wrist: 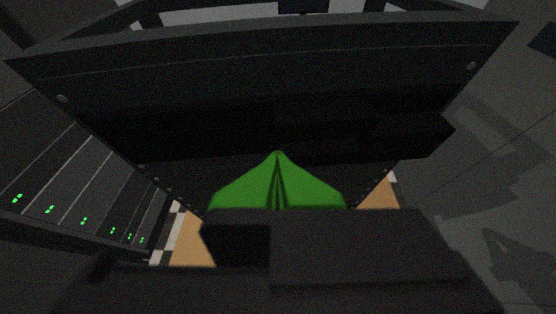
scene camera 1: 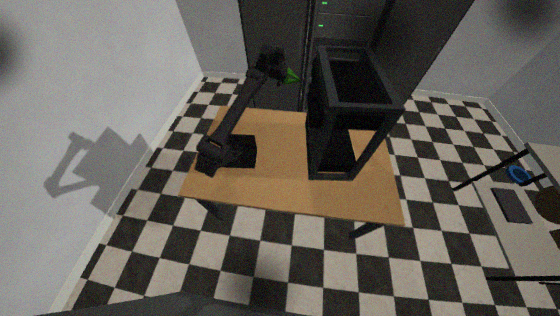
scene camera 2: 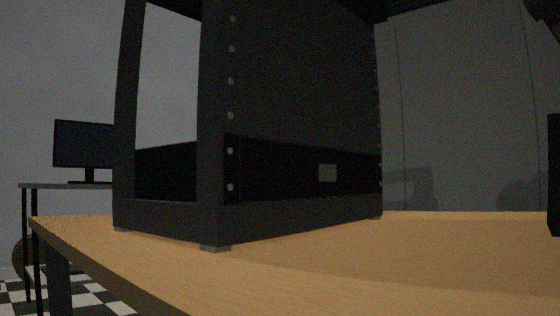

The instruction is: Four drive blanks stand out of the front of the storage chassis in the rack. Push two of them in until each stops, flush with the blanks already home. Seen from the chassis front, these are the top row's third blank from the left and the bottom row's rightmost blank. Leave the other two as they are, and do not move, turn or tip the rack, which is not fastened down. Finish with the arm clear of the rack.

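Places are measured from the arm's base along level axes (x ahead, y left, z up), in centimetres.
Where they show: gripper, fingertip midpoint: (wrist: pixel 277 157) (scene camera 1: pixel 299 80); arm's base at its link origin: (scene camera 1: pixel 236 153).
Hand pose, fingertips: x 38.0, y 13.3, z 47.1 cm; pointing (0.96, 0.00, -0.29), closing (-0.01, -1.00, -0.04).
Each offset is from my fingertips to the top centre of the thing. "*": to the spot under its first point. Level surfaces: height alone.
The rack (scene camera 1: pixel 367 106) (scene camera 2: pixel 210 150) (wrist: pixel 280 27) stands upright on the table. In the wrist view the storage chassis (wrist: pixel 260 62) spans the rack's front, its lower face in deep shadow. A dark block {* dx +5.7, dy -17.2, dz -4.2 cm} (wrist: pixel 420 135) stands out at the right end of that face. Fainter dark shapes show left of it, but the single blanks and their depths cannot be told apart. My gripper (scene camera 1: pixel 299 79) (wrist: pixel 277 157) is shut and empty, its green tips pointing at the shadowed front near mid-width. Whether the tips touch a blank cannot be told. Scene camera 1 does not show the chassis front.
The wooden table {dz -55.4 cm} (scene camera 1: pixel 280 187) (scene camera 2: pixel 400 270) bears the rack and the arm's black base (scene camera 1: pixel 245 150). A lower black panel with a pale label {* dx +9.6, dy +0.7, dz -45.0 cm} (scene camera 2: pixel 327 172) sits in the rack. A tall cabinet with green lights (scene camera 1: pixel 345 25) stands behind. A side table (scene camera 1: pixel 480 215) is at the right.
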